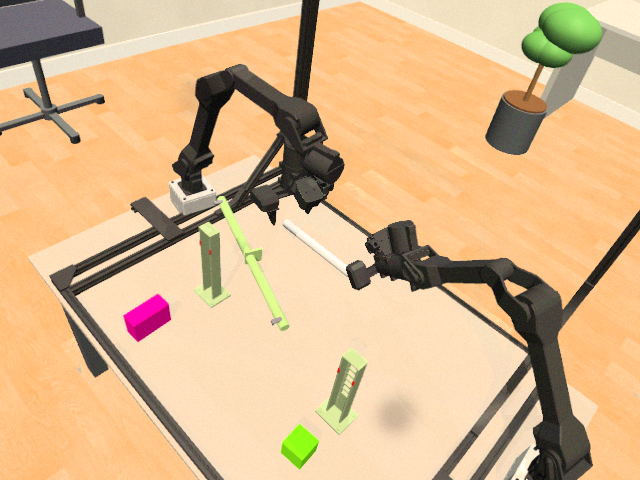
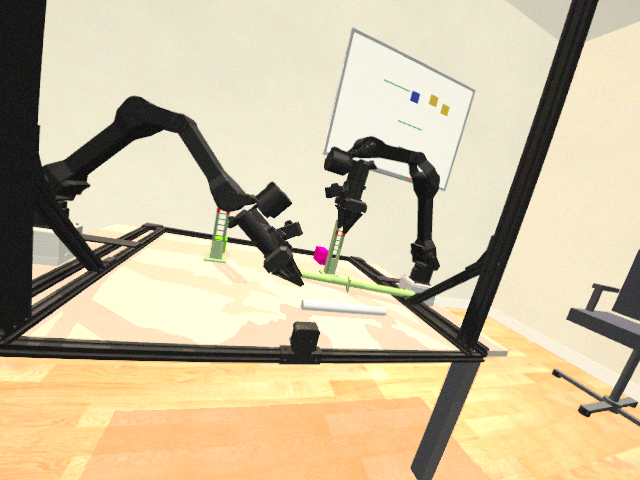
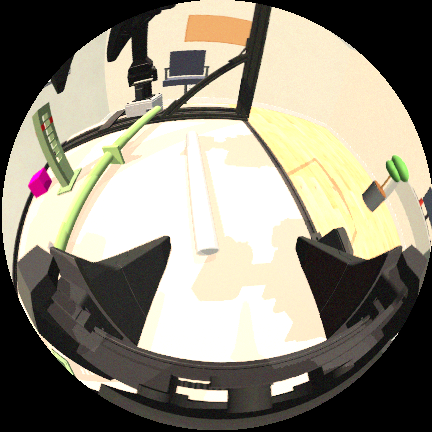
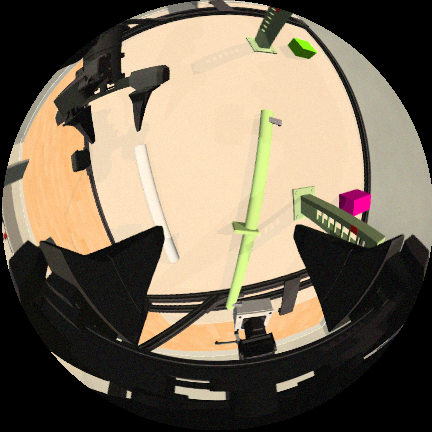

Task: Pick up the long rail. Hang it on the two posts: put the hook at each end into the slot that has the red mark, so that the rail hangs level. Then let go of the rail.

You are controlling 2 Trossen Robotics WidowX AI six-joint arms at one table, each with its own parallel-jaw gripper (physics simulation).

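Seen in the pictures: left gripper, fingertip midpoint: [image 1: 363, 258] [image 2: 301, 280] [image 3: 235, 243] [image 4: 113, 135]; right gripper, fingertip midpoint: [image 1: 290, 218] [image 2: 341, 230] [image 3: 80, 77] [image 4: 231, 231]; left arm's base at its link origin: [image 1: 545, 479] [image 2: 46, 224]; right arm's base at its link origin: [image 1: 192, 186] [image 2: 419, 281] [image 3: 143, 97] [image 4: 252, 321].
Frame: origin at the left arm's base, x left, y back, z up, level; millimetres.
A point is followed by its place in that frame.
The long green rail [image 1: 266, 284] {x 29, y -717, z -49 mm} [image 2: 382, 288] {x -58, y -923, z -43 mm} [image 3: 92, 185] {x 10, y -741, z -62 mm} [image 4: 260, 185] {x 25, y -738, z -47 mm} lies on the table, with a small grey hook near each end and a flange at its middle. One end reaches the right arm's white base. One green post [image 1: 214, 263] {x 134, y -782, z 51 mm} [image 2: 330, 266] {x 117, y -794, z -42 mm} [image 4: 360, 220] {x 140, y -781, z 86 mm} stands beside the rail; the other post [image 1: 353, 357] {x 144, y -385, z 139 mm} [image 2: 217, 249] {x 131, y -382, z -40 mm} [image 4: 270, 35] {x 143, y -401, z -13 mm} stands farther off. Both have red marks near the top. My right gripper [image 1: 291, 212] {x -43, y -725, z 123 mm} [image 2: 345, 232] {x -43, y -725, z 123 mm} [image 4: 231, 231] {x -43, y -725, z 123 mm} is open and empty, above the table. My left gripper [image 2: 301, 284] {x -184, y -587, z 2 mm} [image 3: 235, 243] {x -184, y -587, z 2 mm} [image 4: 113, 135] {x -184, y -587, z 2 mm} is open and empty near the white rod's end.
A white rod [image 1: 317, 248] {x -167, y -722, z -58 mm} [image 2: 343, 307] {x -186, y -718, z -60 mm} [image 3: 200, 195] {x -175, y -676, z -54 mm} [image 4: 155, 200] {x -166, y -720, z -58 mm} lies apart from the rail. A magenta block [image 1: 147, 317] {x 304, y -804, z -20 mm} [image 4: 355, 202] {x 258, y -810, z -19 mm} is near one post, a bright green block [image 1: 299, 446] {x 266, y -378, z -29 mm} [image 4: 302, 48] {x 236, y -408, z -33 mm} near the other. Black frame bars edge the table.
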